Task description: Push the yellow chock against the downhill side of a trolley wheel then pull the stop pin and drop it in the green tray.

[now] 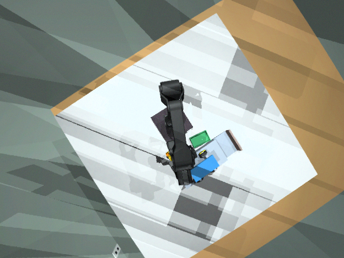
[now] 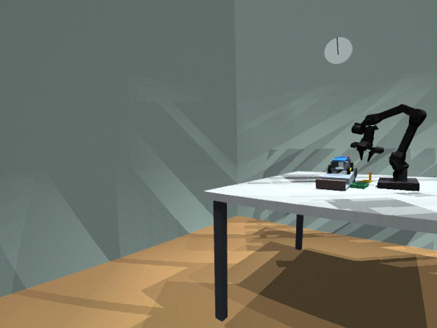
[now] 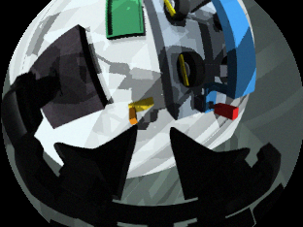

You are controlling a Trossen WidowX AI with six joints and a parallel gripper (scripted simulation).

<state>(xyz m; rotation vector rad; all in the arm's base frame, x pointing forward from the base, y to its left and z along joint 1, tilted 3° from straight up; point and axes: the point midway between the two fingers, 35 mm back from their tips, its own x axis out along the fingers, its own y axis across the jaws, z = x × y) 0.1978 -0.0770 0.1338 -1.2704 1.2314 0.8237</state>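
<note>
Now: the yellow chock 12 cm below my gripper tip, 3 cm to the right of it and 1 cm behind it. The rest, counted from my gripper tip: ramp 12 cm to the left, 11 cm ahead, 9 cm below; blue trolley 11 cm to the left, 11 cm ahead, 3 cm below; red-headed stop pin 10 cm ahead, 1 cm to the left, 1 cm below.
</note>
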